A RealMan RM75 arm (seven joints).
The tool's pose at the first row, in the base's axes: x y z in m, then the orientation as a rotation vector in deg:
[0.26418, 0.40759, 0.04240, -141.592, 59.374, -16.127]
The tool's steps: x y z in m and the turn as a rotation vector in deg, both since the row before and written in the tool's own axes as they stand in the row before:
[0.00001, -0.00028, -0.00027, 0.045, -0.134, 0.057]
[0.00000, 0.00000, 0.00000, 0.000, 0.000, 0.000]
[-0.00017, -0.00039, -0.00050, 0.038, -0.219, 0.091]
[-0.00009, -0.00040, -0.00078, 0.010, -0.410, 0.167]
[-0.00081, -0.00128, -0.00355, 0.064, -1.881, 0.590]
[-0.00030, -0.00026, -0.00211, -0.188, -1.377, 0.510]
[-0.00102, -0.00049, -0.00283, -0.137, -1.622, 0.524]
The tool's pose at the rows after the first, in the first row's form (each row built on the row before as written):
[0.26427, 0.40767, 0.04277, -141.505, 59.371, -15.960]
[0.26427, 0.40767, 0.04277, -141.505, 59.371, -15.960]
[0.26422, 0.40787, 0.04339, -141.395, 59.376, -15.672]
[0.26414, 0.40793, 0.04427, -141.244, 59.405, -15.107]
[0.26317, 0.40812, 0.04800, -140.618, 59.308, -12.589]
[0.26245, 0.40774, 0.04999, -140.304, 59.404, -10.619]
[0.26120, 0.40771, 0.05277, -139.878, 59.386, -8.372]

